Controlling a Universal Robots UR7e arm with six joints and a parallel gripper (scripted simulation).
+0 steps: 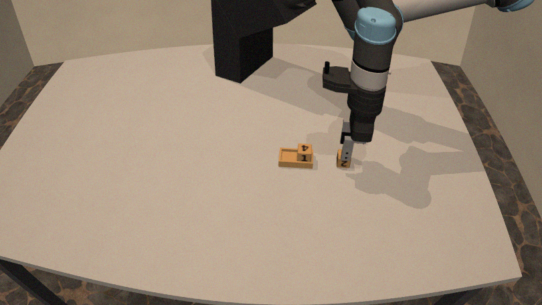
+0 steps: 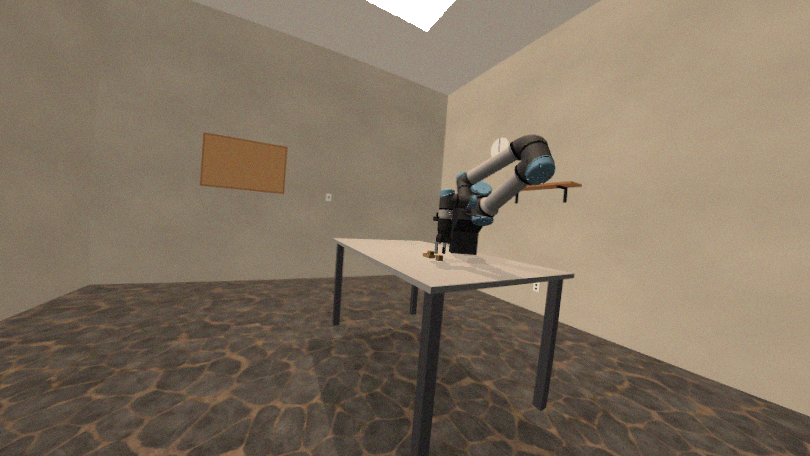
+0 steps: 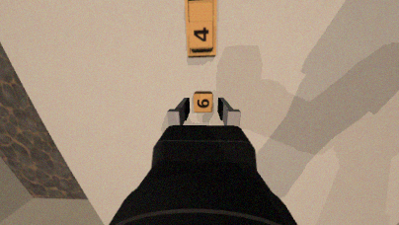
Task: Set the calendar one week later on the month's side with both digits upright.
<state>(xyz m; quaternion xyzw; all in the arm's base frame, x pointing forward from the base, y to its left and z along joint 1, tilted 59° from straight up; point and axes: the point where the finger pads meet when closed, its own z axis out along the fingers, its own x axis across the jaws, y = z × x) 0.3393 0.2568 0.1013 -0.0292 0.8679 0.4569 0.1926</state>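
Now: hand 40 mm above the cube. Also, from my hand: orange tray: 30 mm ahead, 100 mm to the right, 50 mm below.
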